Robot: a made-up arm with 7 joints. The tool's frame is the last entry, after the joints. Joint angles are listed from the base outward.
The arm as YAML. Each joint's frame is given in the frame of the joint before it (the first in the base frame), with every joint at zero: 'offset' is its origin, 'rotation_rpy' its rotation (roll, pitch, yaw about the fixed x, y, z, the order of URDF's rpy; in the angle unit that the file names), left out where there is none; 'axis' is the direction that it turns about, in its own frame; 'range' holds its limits. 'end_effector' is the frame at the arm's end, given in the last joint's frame.
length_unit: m
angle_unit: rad
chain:
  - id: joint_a
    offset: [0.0, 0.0, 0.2]
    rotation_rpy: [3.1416, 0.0, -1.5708]
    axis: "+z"
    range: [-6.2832, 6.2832]
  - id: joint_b
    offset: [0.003, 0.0, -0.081]
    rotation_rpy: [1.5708, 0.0, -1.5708]
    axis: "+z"
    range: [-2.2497, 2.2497]
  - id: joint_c
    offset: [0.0, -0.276, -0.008]
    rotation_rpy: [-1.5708, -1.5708, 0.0]
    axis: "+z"
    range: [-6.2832, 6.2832]
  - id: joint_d
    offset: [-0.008, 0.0, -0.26]
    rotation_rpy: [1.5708, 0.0, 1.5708]
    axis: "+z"
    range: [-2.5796, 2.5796]
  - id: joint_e
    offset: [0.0, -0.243, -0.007]
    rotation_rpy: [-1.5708, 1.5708, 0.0]
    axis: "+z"
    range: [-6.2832, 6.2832]
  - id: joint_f
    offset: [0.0, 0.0, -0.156]
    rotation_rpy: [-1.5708, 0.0, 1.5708]
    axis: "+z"
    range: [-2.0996, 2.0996]
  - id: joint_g
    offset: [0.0, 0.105, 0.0]
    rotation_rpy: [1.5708, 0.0, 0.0]
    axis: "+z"
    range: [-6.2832, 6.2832]
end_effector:
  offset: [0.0, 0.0, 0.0]
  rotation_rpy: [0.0, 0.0, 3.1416]
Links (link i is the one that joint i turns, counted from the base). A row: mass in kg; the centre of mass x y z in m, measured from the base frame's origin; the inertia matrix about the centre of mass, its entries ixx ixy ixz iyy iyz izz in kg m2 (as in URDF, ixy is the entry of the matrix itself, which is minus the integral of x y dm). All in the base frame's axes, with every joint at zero. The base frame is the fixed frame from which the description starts. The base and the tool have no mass.
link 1: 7; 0.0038 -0.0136 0.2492; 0.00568 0 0 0.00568 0.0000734 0.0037
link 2: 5.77; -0.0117 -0.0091 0.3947; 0.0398 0 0 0.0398 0.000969 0.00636
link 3: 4.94; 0.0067 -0.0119 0.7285; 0.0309 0 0 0.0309 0.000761 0.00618
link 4: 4.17; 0.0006 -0.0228 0.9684; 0.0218 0 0 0.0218 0.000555 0.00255
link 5: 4.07; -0.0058 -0.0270 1.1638; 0.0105 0 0 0.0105 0 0.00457
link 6: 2.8; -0.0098 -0.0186 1.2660; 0.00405 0 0 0.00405 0 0.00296
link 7: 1.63; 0.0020 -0.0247 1.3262; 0.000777 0 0 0.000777 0 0.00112
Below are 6 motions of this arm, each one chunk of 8 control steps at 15 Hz.
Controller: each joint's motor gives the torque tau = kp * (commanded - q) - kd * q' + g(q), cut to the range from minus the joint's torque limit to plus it. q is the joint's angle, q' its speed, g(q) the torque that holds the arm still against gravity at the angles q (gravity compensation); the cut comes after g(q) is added. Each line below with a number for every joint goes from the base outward.
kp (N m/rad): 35 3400 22 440 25 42 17
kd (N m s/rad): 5.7 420 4.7 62 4.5 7.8 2.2
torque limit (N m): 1.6 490 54 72 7.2 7.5 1.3
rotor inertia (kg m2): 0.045 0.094 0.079 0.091 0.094 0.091 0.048
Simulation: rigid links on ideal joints. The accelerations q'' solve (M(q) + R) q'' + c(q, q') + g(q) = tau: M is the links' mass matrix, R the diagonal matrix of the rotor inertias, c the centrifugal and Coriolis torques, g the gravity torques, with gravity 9.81 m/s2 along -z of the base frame. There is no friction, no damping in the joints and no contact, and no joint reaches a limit. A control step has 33 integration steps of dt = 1/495 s. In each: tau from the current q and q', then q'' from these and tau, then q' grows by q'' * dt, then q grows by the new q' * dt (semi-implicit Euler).
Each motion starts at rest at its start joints. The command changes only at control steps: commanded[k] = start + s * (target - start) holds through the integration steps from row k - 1 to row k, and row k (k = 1, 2, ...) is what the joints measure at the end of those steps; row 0 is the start. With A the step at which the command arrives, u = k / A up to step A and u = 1 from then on. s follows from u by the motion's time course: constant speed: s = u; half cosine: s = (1 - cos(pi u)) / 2; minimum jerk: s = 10 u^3 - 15 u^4 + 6 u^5; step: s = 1 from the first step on.
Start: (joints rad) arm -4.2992 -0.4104 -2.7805 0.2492 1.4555 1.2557 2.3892
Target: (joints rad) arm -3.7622 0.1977 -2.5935 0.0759 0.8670 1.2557 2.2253
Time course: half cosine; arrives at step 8
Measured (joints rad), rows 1 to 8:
1: -4.2984 -0.4026 -2.7920 0.2515 1.4458 1.2549 2.3873
2: -4.2963 -0.3738 -2.8213 0.2544 1.4116 1.2531 2.3799
3: -4.2956 -0.3173 -2.8503 0.2504 1.3506 1.2509 2.3649
4: -4.3021 -0.2350 -2.8595 0.2341 1.2721 1.2486 2.3430
5: -4.3239 -0.1357 -2.8404 0.2027 1.1886 1.2457 2.3165
6: -4.3736 -0.0326 -2.7956 0.1609 1.1125 1.2418 2.2892
7: -4.4054 0.0588 -2.7421 0.1182 1.0457 1.2374 2.2648
8: -4.3218 0.1244 -2.6624 0.0896 0.9969 1.2406 2.2467

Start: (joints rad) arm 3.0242 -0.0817 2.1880 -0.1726 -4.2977 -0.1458 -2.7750
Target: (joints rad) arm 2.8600 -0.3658 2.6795 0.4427 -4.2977 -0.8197 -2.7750
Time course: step
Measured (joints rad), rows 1 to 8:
1: 3.1682 -0.1678 2.3988 -0.1675 -4.3372 -0.3189 -2.7791
2: 3.3585 -0.2422 2.5365 0.0458 -4.3509 -0.4888 -2.7774
3: 3.3858 -0.3054 2.6120 0.2240 -4.3111 -0.5888 -2.7748
4: 3.3711 -0.3429 2.6913 0.3380 -4.2703 -0.6599 -2.7736
5: 3.3494 -0.3609 2.7438 0.4000 -4.2481 -0.7114 -2.7732
6: 3.3311 -0.3677 2.7638 0.4289 -4.2442 -0.7469 -2.7733
7: 3.3153 -0.3691 2.7627 0.4400 -4.2513 -0.7705 -2.7737
8: 3.2990 -0.3685 2.7521 0.4430 -4.2623 -0.7862 -2.7742

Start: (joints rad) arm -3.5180 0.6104 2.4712 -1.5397 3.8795 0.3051 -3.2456
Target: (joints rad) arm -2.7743 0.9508 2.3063 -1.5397 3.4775 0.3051 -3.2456
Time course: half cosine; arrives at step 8
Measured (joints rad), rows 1 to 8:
1: -3.5140 0.6155 2.4623 -1.5390 3.8761 0.3047 -3.2456
2: -3.5016 0.6334 2.4344 -1.5373 3.8621 0.3034 -3.2455
3: -3.4832 0.6668 2.3920 -1.5356 3.8326 0.3015 -3.2454
4: -3.4642 0.7135 2.3458 -1.5346 3.7876 0.2999 -3.2453
5: -3.4483 0.7684 2.3063 -1.5346 3.7312 0.2990 -3.2452
6: -3.4375 0.8239 2.2818 -1.5355 3.6701 0.2991 -3.2453
7: -3.4322 0.8721 2.2774 -1.5371 3.6125 0.3002 -3.2454
8: -3.4322 0.9061 2.2954 -1.5394 3.5664 0.3023 -3.2456

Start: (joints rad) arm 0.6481 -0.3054 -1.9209 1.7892 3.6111 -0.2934 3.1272
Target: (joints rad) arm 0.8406 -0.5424 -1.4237 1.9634 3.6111 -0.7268 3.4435
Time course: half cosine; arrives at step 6
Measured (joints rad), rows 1 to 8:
1: 0.6464 -0.3119 -1.9125 1.7920 3.6114 -0.2999 3.1341
2: 0.6415 -0.3337 -1.8853 1.8037 3.6120 -0.3250 3.1595
3: 0.6349 -0.3715 -1.8395 1.8277 3.6125 -0.3747 3.2070
4: 0.6293 -0.4186 -1.7835 1.8610 3.6120 -0.4443 3.2693
5: 0.6278 -0.4645 -1.7278 1.8963 3.6103 -0.5205 3.3327
6: 0.6309 -0.4979 -1.6812 1.9249 3.6080 -0.5864 3.3817
7: 0.6377 -0.5172 -1.6426 1.9428 3.6060 -0.6333 3.4109
8: 0.6475 -0.5282 -1.6066 1.9524 3.6053 -0.6643 3.4265

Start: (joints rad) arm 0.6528 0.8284 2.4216 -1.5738 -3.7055 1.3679 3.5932
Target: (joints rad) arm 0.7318 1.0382 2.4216 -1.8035 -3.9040 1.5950 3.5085
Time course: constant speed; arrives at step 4
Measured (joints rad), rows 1 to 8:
1: 0.6652 0.8489 2.3915 -1.5890 -3.7215 1.3818 3.5864
2: 0.6799 0.8832 2.3571 -1.6222 -3.7512 1.4104 3.5731
3: 0.6911 0.9256 2.3335 -1.6665 -3.7873 1.4486 3.5561
4: 0.6978 0.9725 2.3245 -1.7169 -3.8267 1.4927 3.5370
5: 0.6917 1.0012 2.3540 -1.7548 -3.8519 1.5262 3.5237
6: 0.6812 1.0178 2.3962 -1.7769 -3.8659 1.5477 3.5163
7: 0.6722 1.0273 2.4352 -1.7895 -3.8746 1.5614 3.5124
8: 0.6678 1.0327 2.4633 -1.7965 -3.8807 1.5705 3.5103

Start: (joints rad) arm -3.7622 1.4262 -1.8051 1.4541 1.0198 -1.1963 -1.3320
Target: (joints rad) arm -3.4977 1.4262 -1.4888 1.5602 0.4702 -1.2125 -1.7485
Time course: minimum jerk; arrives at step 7
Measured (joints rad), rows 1 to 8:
1: -3.7619 1.4262 -1.8049 1.4550 1.0168 -1.1964 -1.3352
2: -3.7603 1.4260 -1.8031 1.4604 0.9979 -1.1969 -1.3547
3: -3.7561 1.4256 -1.7973 1.4728 0.9502 -1.1984 -1.4023
4: -3.7495 1.4252 -1.7844 1.4914 0.8726 -1.2009 -1.4763
5: -3.7410 1.4249 -1.7623 1.5121 0.7778 -1.2039 -1.5621
6: -3.7318 1.4248 -1.7302 1.5302 0.6866 -1.2064 -1.6378
7: -3.7229 1.4250 -1.6898 1.5425 0.6155 -1.2080 -1.6886
8: -3.7144 1.4253 -1.6442 1.5498 0.5660 -1.2089 -1.7171

